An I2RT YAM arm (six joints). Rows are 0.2 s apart.
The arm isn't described. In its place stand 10 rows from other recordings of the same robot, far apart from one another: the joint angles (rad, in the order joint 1, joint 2, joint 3, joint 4, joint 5, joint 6), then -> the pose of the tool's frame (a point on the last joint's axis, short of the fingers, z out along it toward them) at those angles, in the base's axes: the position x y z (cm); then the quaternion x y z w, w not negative.
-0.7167 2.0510 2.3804 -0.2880 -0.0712 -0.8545 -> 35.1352 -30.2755 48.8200 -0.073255 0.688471 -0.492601 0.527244
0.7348 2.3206 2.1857 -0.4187 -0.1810 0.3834 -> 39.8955 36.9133 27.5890 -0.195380 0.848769 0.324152 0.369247
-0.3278 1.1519 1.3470 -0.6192 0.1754 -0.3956 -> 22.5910 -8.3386 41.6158 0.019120 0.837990 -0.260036 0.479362
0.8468 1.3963 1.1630 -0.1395 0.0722 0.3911 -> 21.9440 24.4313 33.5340 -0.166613 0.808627 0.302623 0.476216
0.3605 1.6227 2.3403 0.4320 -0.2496 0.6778 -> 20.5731 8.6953 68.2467 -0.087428 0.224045 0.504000 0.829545
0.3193 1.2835 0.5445 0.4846 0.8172 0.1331 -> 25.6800 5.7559 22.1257 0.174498 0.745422 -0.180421 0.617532
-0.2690 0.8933 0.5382 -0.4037 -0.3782 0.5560 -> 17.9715 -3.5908 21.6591 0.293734 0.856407 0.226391 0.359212
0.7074 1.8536 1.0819 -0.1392 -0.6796 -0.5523 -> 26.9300 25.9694 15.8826 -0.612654 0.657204 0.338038 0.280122
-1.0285 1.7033 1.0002 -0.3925 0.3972 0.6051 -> 15.8233 -28.9286 16.7553 0.726343 0.618397 -0.235957 0.185299
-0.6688 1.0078 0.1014 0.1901 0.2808 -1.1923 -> 11.8637 -10.6334 10.9818 -0.177182 0.885465 -0.405116 0.142969
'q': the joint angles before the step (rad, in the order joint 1, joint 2, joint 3, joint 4, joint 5, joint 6). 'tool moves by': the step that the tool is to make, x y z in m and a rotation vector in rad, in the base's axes. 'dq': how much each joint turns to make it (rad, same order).
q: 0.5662 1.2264 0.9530 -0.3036 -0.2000 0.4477
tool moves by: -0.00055 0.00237 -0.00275 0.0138 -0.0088 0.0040
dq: 0.0083 0.0004 -0.0167 0.0336 0.0000 0.0083
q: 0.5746 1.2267 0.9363 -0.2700 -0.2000 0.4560
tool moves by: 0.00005 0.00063 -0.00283 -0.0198 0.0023 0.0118
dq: 0.0018 0.0059 -0.0014 -0.0091 -0.0002 -0.0187
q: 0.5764 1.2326 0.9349 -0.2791 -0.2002 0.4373
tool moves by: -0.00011 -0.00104 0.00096 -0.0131 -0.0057 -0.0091
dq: -0.0011 -0.0024 0.0038 -0.0101 0.0144 -0.0076
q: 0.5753 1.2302 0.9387 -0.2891 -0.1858 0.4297
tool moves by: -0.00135 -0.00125 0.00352 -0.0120 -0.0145 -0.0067
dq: 0.0009 -0.0092 0.0069 -0.0124 0.0162 -0.0110
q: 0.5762 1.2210 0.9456 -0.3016 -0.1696 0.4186
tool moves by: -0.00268 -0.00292 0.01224 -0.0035 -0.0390 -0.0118
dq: -0.0008 -0.0233 0.0237 -0.0185 0.0222 -0.0147
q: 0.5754 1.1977 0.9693 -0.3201 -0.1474 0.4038
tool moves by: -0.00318 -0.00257 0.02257 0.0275 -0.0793 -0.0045
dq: 0.0002 -0.0306 0.0412 0.0075 0.0139 -0.0154
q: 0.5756 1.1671 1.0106 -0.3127 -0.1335 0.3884
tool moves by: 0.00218 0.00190 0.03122 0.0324 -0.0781 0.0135
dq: 0.0008 0.0087 0.0979 -0.0087 -0.0051 -0.0194
